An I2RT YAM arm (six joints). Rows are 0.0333 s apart.
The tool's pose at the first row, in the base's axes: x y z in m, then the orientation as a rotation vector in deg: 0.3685 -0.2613 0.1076 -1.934 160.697 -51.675
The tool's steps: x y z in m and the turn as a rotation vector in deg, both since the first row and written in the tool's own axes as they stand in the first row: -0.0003 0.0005 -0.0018 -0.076 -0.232 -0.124; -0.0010 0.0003 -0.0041 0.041 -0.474 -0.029; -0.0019 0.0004 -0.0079 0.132 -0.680 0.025; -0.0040 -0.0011 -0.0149 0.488 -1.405 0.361; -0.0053 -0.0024 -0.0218 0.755 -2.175 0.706; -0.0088 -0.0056 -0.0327 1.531 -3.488 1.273; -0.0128 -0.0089 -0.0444 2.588 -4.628 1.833; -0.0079 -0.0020 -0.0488 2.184 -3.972 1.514
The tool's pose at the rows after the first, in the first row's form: 0.3685 -0.2598 0.1088 -2.221 160.547 -51.535; 0.3687 -0.2586 0.1109 -2.178 160.249 -51.612; 0.3689 -0.2563 0.1140 -2.179 160.005 -51.672; 0.3695 -0.2533 0.1208 -1.976 159.097 -51.897; 0.3694 -0.2503 0.1273 -1.795 158.186 -51.981; 0.3707 -0.2463 0.1384 -1.472 156.488 -52.560; 0.3722 -0.2420 0.1503 -1.049 154.815 -53.554; 0.3668 -0.2342 0.1490 -1.258 155.681 -53.262
